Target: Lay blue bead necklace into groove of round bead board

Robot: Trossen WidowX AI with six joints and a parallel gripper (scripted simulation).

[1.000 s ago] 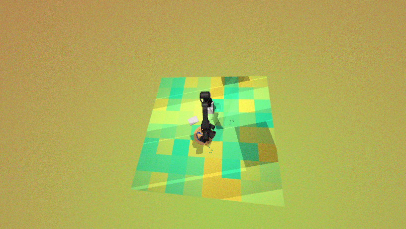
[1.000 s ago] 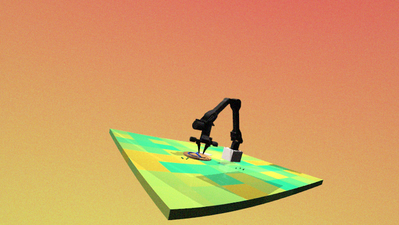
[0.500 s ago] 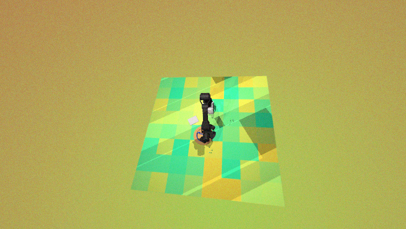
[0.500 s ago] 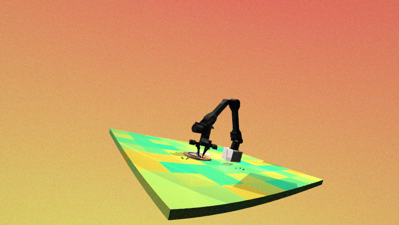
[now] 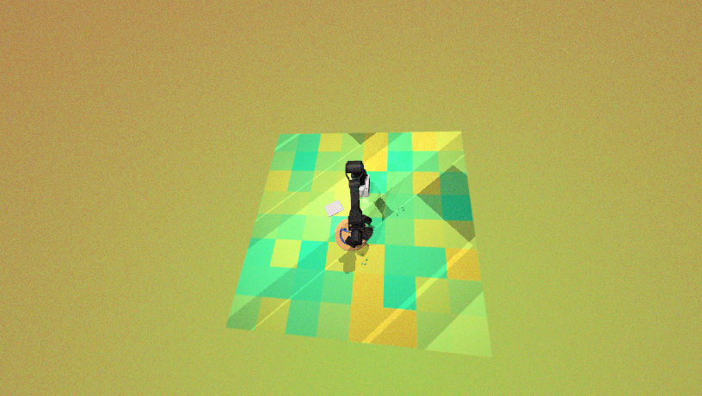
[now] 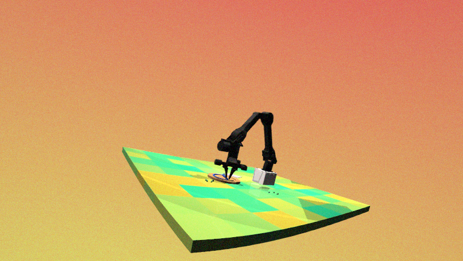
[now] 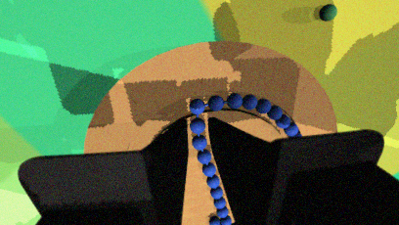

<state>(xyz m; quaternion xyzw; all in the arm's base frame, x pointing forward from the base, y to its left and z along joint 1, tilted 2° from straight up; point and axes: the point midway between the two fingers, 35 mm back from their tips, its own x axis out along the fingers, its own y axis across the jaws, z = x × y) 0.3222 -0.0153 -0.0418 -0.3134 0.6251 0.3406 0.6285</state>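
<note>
Now: gripper tip 20 mm past the round bead board, 50 mm to the left of it and 10 mm above it. Round my gripper tip: flat grey piece: 190 mm behind, 160 mm to the right, 10 mm below.
</note>
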